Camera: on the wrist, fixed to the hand. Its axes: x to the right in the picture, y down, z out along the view.
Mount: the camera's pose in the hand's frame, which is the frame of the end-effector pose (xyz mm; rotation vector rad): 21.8 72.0 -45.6 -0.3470 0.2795 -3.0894
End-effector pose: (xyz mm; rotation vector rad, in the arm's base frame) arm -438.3 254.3 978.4 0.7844 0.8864 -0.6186
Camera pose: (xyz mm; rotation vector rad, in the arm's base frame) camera -393.4 328.9 965.8 1.2508 -1.2552 1.8890
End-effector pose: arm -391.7 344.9 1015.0 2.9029 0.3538 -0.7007
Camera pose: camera -334.6 288.2 1050.5 0.2700 -2.8610 -0.0884
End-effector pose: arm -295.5 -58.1 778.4 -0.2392 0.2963 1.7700
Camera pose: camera -370.5 -67.6 733.4 -0.5825 -0.2885 -1.3105
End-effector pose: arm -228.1 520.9 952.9 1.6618 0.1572 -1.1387
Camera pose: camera -146.1 517.8 984.7 0.1889 -2.0046 1.1693
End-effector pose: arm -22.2 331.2 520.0 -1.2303 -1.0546 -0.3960
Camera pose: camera 62.5 320.8 498.5 -1.1237 1.3116 2.1623
